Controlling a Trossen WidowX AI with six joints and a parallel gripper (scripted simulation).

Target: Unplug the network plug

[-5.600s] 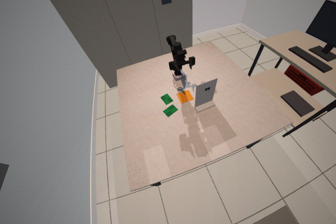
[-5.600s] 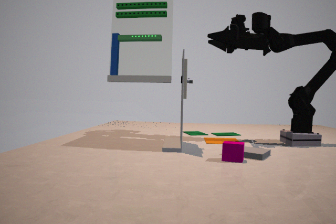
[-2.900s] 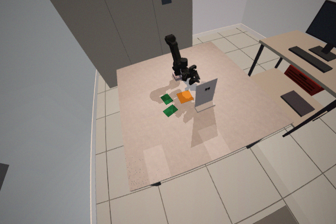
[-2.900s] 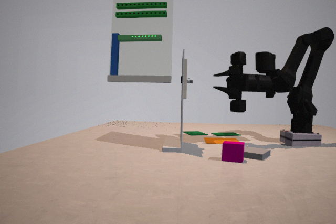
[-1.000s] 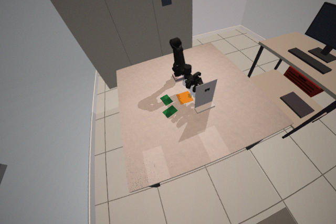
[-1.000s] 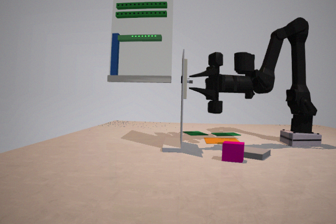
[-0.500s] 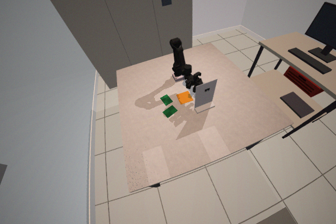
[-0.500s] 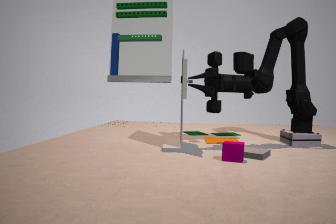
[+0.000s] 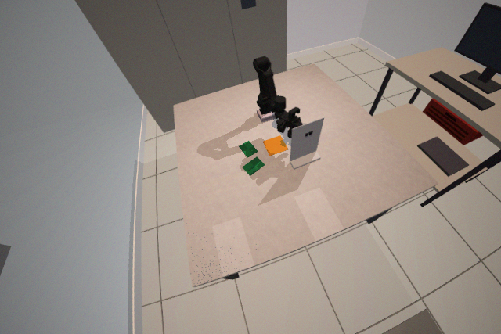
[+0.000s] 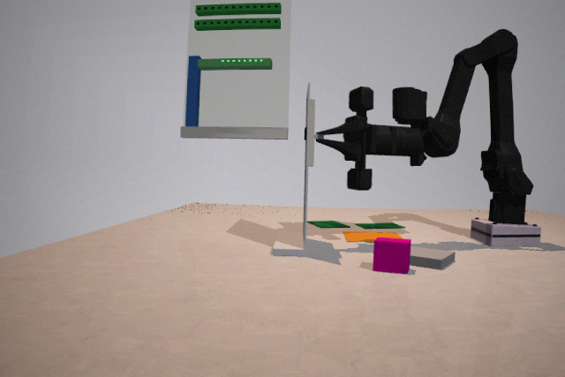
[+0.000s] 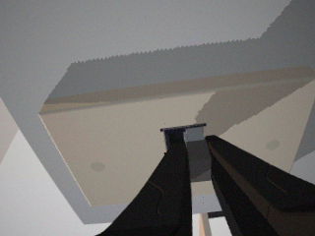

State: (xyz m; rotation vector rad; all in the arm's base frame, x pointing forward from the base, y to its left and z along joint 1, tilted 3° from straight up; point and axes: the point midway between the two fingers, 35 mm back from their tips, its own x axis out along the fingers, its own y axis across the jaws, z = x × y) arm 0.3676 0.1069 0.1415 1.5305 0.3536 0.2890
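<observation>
My gripper tip is 110 mm past the orange marked square, 130 mm to the left of it and 200 mm above it. Round my gripper tip: grey network plug: right at my gripper tip; then upright panel: 20 mm ahead, 10 mm to the left, 70 mm below; then flat grey block: 170 mm behind, 80 mm to the left, 190 mm below.
</observation>
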